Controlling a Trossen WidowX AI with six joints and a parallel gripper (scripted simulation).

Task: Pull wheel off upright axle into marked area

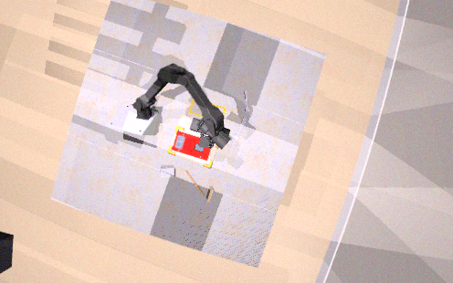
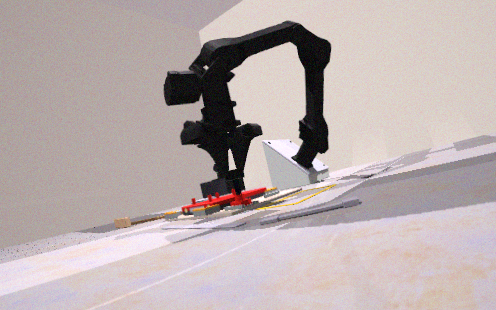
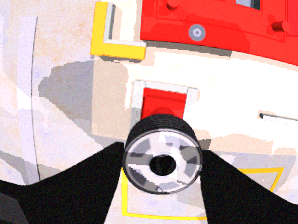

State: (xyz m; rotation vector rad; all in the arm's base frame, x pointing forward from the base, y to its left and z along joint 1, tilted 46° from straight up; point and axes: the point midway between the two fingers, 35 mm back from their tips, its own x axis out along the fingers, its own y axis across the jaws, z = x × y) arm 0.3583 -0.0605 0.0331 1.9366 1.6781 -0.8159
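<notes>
The upright axle lies 4 cm below my gripper tip. The rest, counted from my gripper tip: wheel: right at my gripper tip.
</notes>
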